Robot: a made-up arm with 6 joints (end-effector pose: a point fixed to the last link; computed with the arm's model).
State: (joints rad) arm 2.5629 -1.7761 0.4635 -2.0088 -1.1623 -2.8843
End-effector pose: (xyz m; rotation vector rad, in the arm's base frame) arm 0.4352 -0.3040 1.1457 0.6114 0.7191 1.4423
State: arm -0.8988 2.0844 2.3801 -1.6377 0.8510 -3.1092
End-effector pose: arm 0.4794 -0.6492 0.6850 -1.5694 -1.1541 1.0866
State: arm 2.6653 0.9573 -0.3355 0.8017 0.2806 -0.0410
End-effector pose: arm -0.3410 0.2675 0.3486 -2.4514 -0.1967 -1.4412
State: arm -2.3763 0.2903 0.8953 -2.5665 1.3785 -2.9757
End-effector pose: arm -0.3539 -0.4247 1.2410 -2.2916 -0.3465 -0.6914
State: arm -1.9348 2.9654 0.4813 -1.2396 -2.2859 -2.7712
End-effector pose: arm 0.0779 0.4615 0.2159 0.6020 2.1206 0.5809
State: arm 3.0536 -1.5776 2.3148 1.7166 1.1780 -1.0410
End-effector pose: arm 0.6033 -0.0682 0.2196 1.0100 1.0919 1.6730
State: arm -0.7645 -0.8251 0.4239 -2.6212 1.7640 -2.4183
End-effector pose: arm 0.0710 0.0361 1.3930 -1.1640 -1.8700 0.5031
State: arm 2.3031 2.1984 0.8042 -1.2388 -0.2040 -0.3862
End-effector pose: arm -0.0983 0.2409 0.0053 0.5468 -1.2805 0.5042
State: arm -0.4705 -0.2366 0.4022 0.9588 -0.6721 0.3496
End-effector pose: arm 0.2387 -0.1946 1.3737 -1.2861 -2.0435 1.3705
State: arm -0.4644 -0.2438 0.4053 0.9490 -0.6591 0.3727
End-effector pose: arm 0.2344 -0.1915 1.3766 -1.2777 -2.0483 1.4011
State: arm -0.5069 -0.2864 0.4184 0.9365 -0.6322 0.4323
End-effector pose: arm 0.1955 -0.1864 1.3934 -1.3428 -1.9958 1.4637
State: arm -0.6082 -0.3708 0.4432 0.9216 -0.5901 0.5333
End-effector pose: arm 0.1170 -0.1677 1.4216 -1.4946 -1.8491 1.5600
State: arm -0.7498 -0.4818 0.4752 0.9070 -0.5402 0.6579
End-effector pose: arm 0.0197 -0.1200 1.4483 -1.6900 -1.5957 1.6637
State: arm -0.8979 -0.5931 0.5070 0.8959 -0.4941 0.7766
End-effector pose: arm -0.0628 -0.0463 1.4624 -1.8616 -1.2838 1.7377
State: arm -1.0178 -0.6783 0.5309 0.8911 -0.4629 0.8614
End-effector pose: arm -0.1106 0.0257 1.4645 -1.9687 -1.0116 1.7660
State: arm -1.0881 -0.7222 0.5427 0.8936 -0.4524 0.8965
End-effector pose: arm -0.1280 0.0683 1.4626 -2.0167 -0.8597 1.7611
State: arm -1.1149 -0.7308 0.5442 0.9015 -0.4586 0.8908
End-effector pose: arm -0.1291 0.0790 1.4619 -2.0310 -0.8226 1.7407
